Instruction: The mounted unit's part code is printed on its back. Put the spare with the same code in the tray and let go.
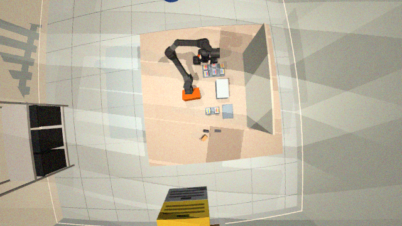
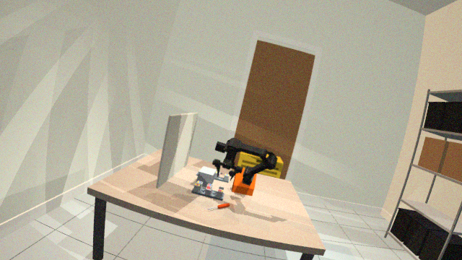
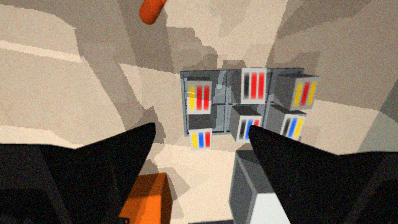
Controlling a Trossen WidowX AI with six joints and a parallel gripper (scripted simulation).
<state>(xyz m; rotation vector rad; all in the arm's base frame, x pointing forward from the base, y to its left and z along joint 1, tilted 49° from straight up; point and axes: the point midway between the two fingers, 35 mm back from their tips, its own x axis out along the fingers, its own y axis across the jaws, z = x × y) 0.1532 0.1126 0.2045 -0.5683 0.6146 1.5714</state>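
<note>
Now: the grey spare 9 cm below my gripper tip. From my gripper tip the other things lie so: holder 5 cm ahead, 39 cm to the right, 13 cm below; then tall grey panel 38 cm ahead, 20 cm to the right, 9 cm above; then shallow grey tray 19 cm ahead, 40 cm to the right, 13 cm below.
</note>
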